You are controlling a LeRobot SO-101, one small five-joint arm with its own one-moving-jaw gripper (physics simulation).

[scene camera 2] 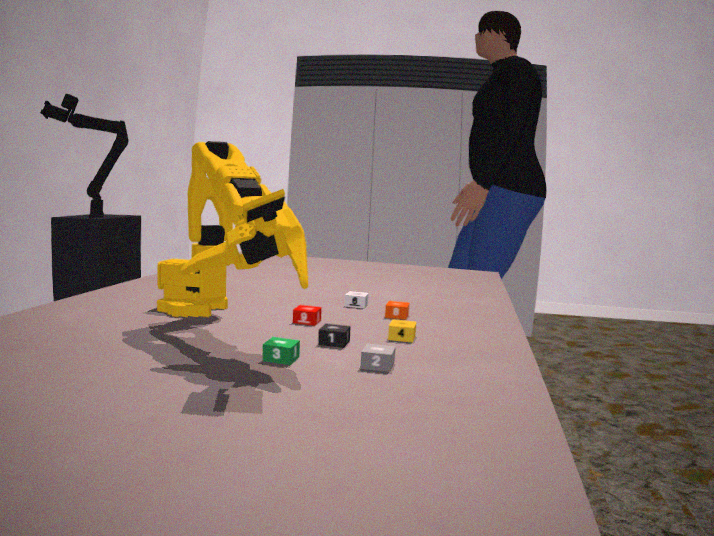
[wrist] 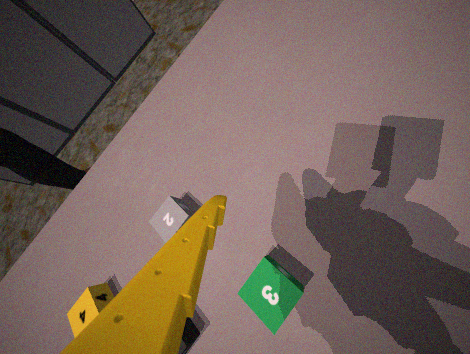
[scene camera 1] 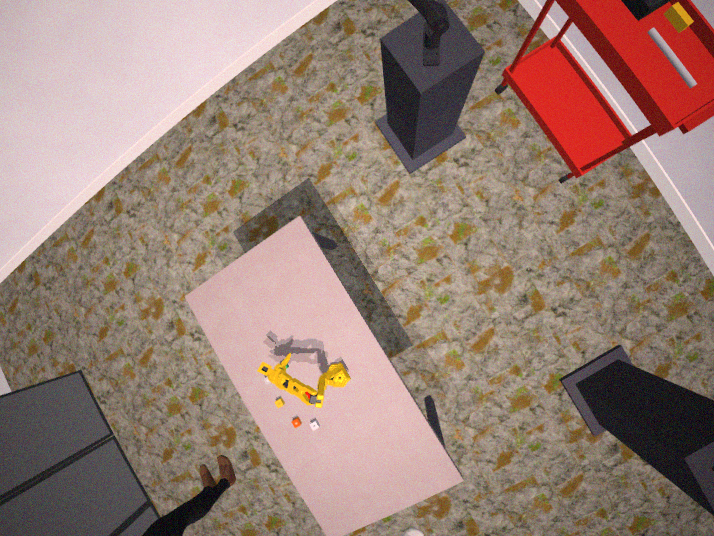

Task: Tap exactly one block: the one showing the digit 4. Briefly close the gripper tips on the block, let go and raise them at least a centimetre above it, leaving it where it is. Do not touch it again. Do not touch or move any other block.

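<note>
The yellow block showing the digit 4 rests on the table. In the wrist view it lies at the lower left, partly hidden behind the fixed jaw. My gripper is wide open and empty, held above the table to the left of the yellow block in scene camera 2, well apart from it. In the wrist view one notched jaw shows; the moving jaw is out of that picture.
Other blocks stand around: grey 2, green 3, black 1, red 9, orange and white. A person stands beyond the table.
</note>
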